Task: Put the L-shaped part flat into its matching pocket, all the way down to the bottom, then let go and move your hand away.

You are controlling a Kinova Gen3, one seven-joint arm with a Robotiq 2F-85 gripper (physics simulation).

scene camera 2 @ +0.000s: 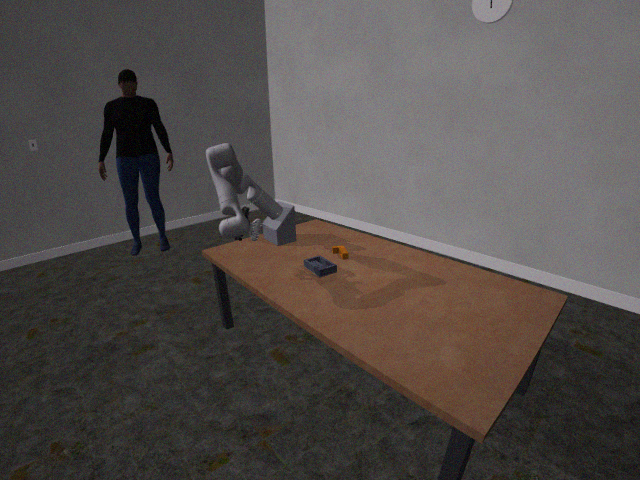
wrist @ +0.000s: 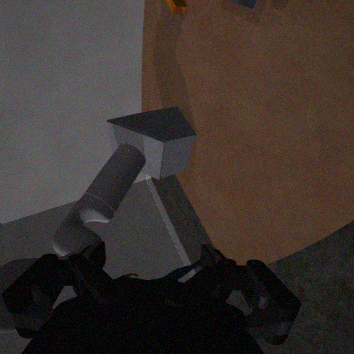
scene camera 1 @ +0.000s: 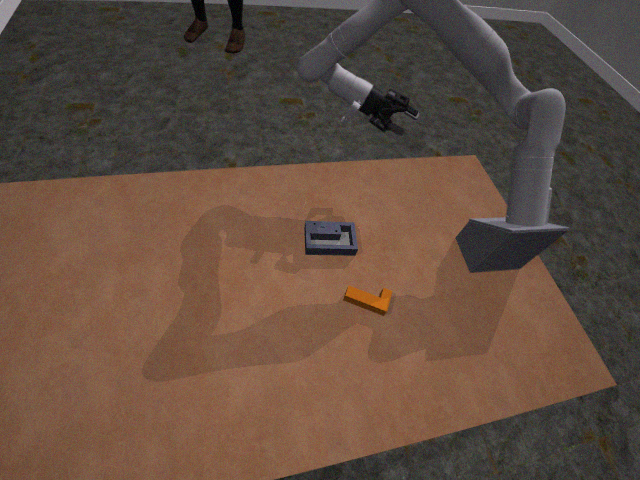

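Where they show: gripper, fingertip midpoint: point(wrist: 152, 253) point(scene camera 1: 410, 125); arm's base, link origin: point(scene camera 2: 276, 213) point(wrist: 131, 155) point(scene camera 1: 524, 223).
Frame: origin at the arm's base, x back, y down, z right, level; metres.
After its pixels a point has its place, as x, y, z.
The orange L-shaped part point(scene camera 1: 364, 299) {-0.448, 0.125, -0.098} point(scene camera 2: 343, 253) {-0.480, 0.125, -0.061} point(wrist: 177, 6) {-0.387, 0.132, -0.075} lies flat on the table, apart from the pocket block; part of it shows at the top edge of the wrist view. The dark blue-grey block point(scene camera 1: 330, 251) {-0.501, 0.134, 0.055} point(scene camera 2: 328, 270) {-0.560, 0.134, 0.107} point(wrist: 246, 2) {-0.422, 0.135, 0.134} sits on the table, with its L-shaped pocket point(scene camera 1: 345, 238) {-0.444, 0.150, 0.101} facing up and a light floor showing inside. My gripper point(scene camera 1: 409, 122) {-0.238, -0.061, 0.326} point(wrist: 152, 253) {-0.238, -0.061, 0.326} is open and empty. It is held up in the air, well away from the part and the block, tilted sideways towards the arm's base side. In scene camera 2 the arm largely hides it.
The arm's grey wedge-shaped base point(scene camera 1: 509, 250) {-0.054, 0.038, -0.056} point(scene camera 2: 279, 232) {-0.100, 0.080, 0.054} point(wrist: 177, 156) {-0.021, 0.116, 0.065} stands at one end of the brown table point(scene camera 1: 232, 423) {-0.786, 0.156, -0.313} point(scene camera 2: 413, 330) {-1.057, 0.156, 0.184} point(wrist: 270, 150) {-0.234, 0.156, 0.260}. A person point(scene camera 2: 135, 129) stands on the floor beyond the table. The arm's shadow falls across the table and the L-shaped part.
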